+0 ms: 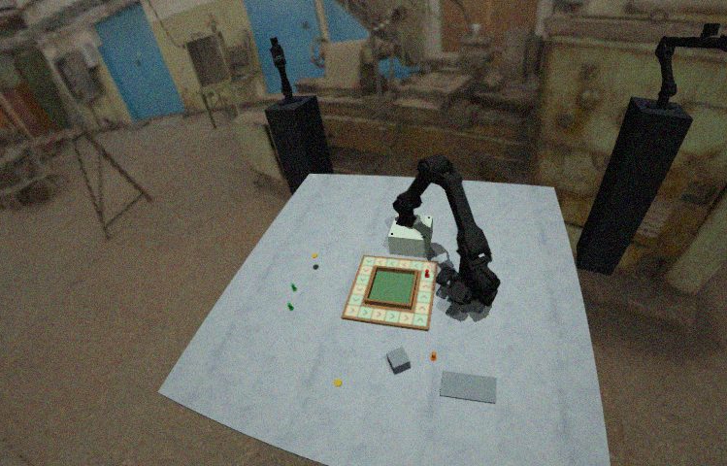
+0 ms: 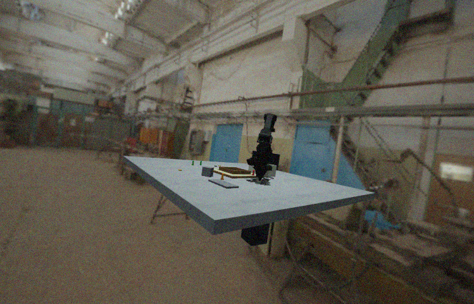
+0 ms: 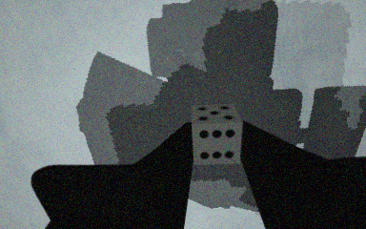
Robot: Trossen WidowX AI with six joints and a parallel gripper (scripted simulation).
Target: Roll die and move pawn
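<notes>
Now: gripper tip 6 cm past the red pawn, 15 cm to the left of it and 2 cm below it. From my gripper tip the other things lie so: green dice tray: 3 cm ahead, 24 cm to the right; then orange pawn: 22 cm ahead, 3 cm to the right, 1 cm above; then white die: right at my gripper tip.
</notes>
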